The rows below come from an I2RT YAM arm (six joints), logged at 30 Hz.
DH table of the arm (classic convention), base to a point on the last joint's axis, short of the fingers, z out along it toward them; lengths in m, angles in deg. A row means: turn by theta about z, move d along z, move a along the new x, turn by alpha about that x. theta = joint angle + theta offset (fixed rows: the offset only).
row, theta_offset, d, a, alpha
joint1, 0, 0.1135, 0.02, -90
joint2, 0, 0, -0.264, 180
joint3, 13.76, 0, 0.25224, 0
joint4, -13.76, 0, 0.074, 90
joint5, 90, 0, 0, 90
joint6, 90, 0.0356, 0, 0
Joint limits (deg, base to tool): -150..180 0..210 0..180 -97..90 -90..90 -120..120
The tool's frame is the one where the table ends.
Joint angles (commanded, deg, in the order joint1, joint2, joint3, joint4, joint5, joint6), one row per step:
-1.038, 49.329, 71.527, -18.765, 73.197, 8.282
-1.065, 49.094, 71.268, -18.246, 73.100, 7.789
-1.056, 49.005, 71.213, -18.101, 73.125, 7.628
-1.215, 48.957, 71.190, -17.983, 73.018, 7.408
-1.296, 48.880, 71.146, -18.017, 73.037, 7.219
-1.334, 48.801, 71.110, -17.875, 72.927, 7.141
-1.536, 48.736, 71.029, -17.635, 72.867, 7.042
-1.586, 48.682, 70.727, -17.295, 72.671, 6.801
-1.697, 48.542, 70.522, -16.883, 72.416, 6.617
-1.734, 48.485, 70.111, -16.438, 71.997, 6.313
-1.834, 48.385, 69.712, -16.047, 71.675, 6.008
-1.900, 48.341, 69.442, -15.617, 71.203, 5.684
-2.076, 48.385, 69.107, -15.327, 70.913, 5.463
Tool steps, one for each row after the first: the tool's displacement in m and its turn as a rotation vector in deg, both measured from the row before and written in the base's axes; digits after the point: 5 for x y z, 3 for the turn. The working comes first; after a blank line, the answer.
Tool pose at each row, in the base's axes (x y z in m, rotation vector in deg; the steps are taken from these numbers as rounded here):
0.13562, -0.03654, 0.46690, 63.162, 67.932, -49.098
0.13486, -0.03658, 0.46683, 63.007, 67.862, -49.115
0.13443, -0.03655, 0.46695, 62.990, 67.809, -49.137
0.13415, -0.03690, 0.46711, 62.950, 67.801, -49.261
0.13373, -0.03709, 0.46699, 62.922, 67.878, -49.483
0.13337, -0.03715, 0.46718, 62.883, 67.801, -49.376
0.13306, -0.03760, 0.46726, 62.991, 67.608, -49.424
0.13359, -0.03770, 0.46635, 62.784, 67.743, -49.449
0.13331, -0.03790, 0.46622, 62.678, 67.621, -49.276
0.13423, -0.03794, 0.46493, 62.263, 67.891, -49.180
0.13476, -0.03813, 0.46371, 61.961, 68.090, -49.204
0.13538, -0.03821, 0.46308, 61.544, 68.279, -49.041
0.13655, -0.03861, 0.46173, 61.305, 68.530, -49.194

-0.00076, -0.00004, -0.00007, -0.149, -0.020, 0.060
-0.00043, 0.00003, 0.00012, -0.046, -0.024, -0.018
-0.00028, -0.00035, 0.00016, -0.071, 0.069, -0.057
-0.00042, -0.00019, -0.00012, -0.050, 0.183, -0.104
-0.00036, -0.00006, 0.00019, -0.033, -0.110, 0.070
-0.00031, -0.00045, 0.00008, -0.037, -0.128, -0.145
0.00053, -0.00010, -0.00091, -0.084, 0.141, 0.140
-0.00028, -0.00020, -0.00013, -0.082, -0.170, 0.138
0.00092, -0.00004, -0.00129, -0.124, 0.202, 0.372
0.00053, -0.00019, -0.00122, -0.118, 0.201, 0.212
0.00062, -0.00008, -0.00063, -0.143, 0.108, 0.394
0.00117, -0.00040, -0.00135, -0.089, 0.302, 0.106

